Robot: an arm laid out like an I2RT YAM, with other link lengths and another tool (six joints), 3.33 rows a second.
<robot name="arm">
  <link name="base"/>
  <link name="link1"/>
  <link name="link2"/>
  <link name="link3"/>
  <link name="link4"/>
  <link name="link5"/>
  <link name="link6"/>
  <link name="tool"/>
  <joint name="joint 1" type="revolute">
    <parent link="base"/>
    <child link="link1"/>
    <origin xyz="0 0 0.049" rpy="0 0 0"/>
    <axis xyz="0 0 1"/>
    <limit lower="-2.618" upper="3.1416"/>
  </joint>
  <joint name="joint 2" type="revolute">
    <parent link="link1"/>
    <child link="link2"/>
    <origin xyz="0.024 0.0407 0.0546" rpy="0 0 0"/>
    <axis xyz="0 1 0"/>
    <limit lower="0" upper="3.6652"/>
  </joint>
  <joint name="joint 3" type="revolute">
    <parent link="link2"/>
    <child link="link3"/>
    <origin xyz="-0.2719 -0.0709 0" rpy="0 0 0"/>
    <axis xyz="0 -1 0"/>
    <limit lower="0" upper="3.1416"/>
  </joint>
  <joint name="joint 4" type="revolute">
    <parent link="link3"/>
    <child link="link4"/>
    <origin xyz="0.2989 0.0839 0.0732" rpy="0 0 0"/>
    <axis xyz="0 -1 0"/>
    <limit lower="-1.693" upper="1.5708"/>
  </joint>
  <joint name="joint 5" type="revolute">
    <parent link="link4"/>
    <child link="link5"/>
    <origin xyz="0.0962 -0.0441 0.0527" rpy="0 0 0"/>
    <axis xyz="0 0 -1"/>
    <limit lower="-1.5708" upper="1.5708"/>
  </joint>
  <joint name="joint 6" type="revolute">
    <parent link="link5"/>
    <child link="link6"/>
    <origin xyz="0.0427 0 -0.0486" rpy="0 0 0"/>
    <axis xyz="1 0 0"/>
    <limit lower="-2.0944" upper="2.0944"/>
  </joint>
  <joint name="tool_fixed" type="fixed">
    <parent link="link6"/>
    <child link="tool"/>
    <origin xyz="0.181 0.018 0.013" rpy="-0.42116 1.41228 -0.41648"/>
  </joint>
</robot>
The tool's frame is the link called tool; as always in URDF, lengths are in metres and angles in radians.
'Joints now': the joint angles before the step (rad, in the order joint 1, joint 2, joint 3, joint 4, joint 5, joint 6). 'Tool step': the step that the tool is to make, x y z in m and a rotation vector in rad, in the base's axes. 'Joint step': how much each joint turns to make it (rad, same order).
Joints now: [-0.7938, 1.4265, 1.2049, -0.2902, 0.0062, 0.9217]
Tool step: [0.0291, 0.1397, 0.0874, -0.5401, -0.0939, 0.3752]
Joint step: [0.1757, -0.3596, -0.3839, 0.4348, -0.0897, -0.3911]
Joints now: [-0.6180, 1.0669, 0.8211, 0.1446, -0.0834, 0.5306]
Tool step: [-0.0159, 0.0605, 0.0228, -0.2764, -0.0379, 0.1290]
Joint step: [0.0338, -0.1719, -0.1720, 0.1612, -0.0914, -0.2097]
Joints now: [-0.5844, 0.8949, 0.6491, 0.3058, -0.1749, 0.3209]
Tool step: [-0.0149, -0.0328, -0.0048, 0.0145, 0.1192, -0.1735]
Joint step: [0.0071, -0.0045, 0.1007, -0.2178, 0.1804, -0.0541]
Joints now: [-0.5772, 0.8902, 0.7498, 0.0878, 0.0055, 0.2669]
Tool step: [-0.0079, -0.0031, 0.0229, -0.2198, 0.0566, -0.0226]
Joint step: [-0.0179, -0.0176, -0.0022, 0.0613, 0.0078, -0.2143]
